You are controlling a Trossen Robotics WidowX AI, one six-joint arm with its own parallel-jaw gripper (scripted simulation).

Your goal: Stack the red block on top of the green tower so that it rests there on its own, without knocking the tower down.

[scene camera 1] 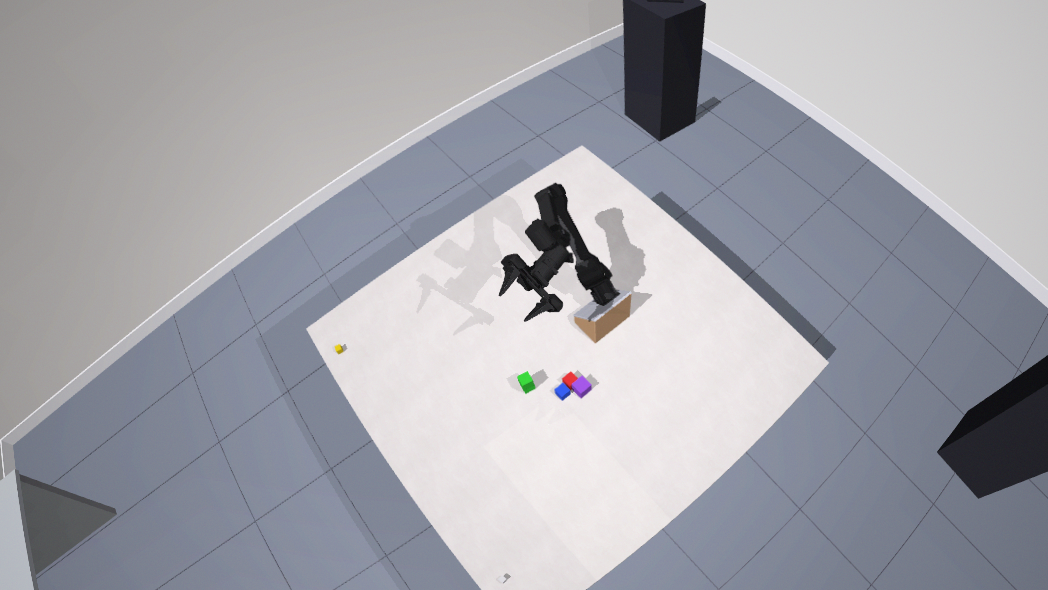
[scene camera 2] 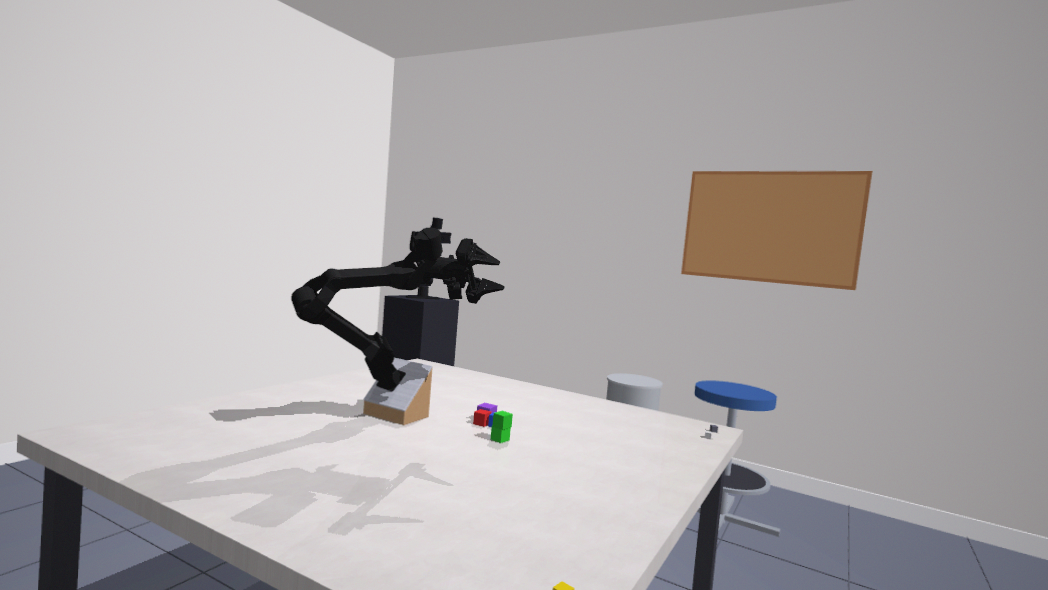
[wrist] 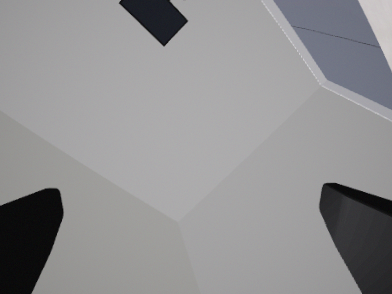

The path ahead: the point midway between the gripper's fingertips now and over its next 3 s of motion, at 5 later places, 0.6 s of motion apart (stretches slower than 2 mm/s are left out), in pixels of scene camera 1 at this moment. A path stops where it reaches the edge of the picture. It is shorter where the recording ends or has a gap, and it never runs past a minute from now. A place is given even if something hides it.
The gripper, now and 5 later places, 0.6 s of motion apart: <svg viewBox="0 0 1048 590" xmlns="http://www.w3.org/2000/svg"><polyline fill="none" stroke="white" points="512,308 541,365 565,371 569,373 569,379 566,385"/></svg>
